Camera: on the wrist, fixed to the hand. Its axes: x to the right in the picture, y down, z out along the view.
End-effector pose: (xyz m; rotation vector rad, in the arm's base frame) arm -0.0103 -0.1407 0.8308 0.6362 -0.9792 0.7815
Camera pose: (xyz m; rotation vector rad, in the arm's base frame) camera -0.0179 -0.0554 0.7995 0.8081 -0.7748 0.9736
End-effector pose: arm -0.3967 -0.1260 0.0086 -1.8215 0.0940 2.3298
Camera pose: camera -0.3326 -0.1889 -0.0070 -1.8248 0.4323 2.0945
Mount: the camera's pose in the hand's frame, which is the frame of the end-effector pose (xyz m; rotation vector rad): -0.0063 0.0510 -0.0753 0.2771 0.1208 0.0219
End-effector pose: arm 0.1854 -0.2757 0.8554 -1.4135 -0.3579 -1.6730
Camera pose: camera 0.1758 -0.3545 0.8106 -1.1040 -0.4835 -1.6127
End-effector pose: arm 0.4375 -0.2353 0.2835 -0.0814 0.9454 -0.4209
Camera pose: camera 0.3900 -0.1776 0.2313 0.2082 0.9972 -0.5373
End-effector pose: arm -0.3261 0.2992 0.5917 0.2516 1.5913 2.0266
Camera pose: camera -0.3711 0.2249 0.6195 0.2532 1.9540 1.8640
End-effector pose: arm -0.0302 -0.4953 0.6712 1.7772 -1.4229 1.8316
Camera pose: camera -0.1142 -0.4630 0.6568 1.7388 -1.1973 2.1973
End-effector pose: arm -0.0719 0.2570 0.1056 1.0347 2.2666 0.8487
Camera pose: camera -0.0934 0.2536 0.1941 1.1570 2.5319 0.6319
